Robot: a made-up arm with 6 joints.
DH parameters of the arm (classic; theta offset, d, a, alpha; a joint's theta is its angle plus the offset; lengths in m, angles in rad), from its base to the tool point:
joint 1: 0 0.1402 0 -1.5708
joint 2: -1.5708 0 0.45 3.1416
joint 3: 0 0 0 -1.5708
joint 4: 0 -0.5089 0 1.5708
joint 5: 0 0.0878 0 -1.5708
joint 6: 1.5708 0 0 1.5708
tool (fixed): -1.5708 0 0 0
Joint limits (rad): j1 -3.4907..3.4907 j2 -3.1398..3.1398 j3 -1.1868..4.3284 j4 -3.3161..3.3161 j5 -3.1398..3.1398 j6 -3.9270..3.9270
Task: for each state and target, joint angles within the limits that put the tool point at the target. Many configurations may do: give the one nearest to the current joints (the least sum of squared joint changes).
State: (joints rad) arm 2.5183 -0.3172 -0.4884 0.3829 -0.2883 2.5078
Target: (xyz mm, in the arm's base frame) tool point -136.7 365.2 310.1
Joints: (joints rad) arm 2.1445 -0.1033 -0.7334 0.3174 -0.2883 2.5078
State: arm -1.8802 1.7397 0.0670 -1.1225 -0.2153 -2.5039
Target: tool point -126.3 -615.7 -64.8
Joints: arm -1.7143 0.9943 0.0859 -1.1365 -0.2153 -2.5039
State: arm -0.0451 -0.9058 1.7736 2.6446 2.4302 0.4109
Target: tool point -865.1 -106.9 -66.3
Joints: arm 0.2075 -1.3985 2.2376 2.5651 2.4302 0.4109
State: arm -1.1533 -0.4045 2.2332 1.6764 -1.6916 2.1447
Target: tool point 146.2 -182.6 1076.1
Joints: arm -0.9653 0.3062 1.5186 1.7574 -1.6916 2.1447
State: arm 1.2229 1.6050 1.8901 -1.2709 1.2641 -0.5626
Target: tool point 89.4 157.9 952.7
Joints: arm 1.2179 0.7907 2.7993 -1.2304 1.2641 -0.5626
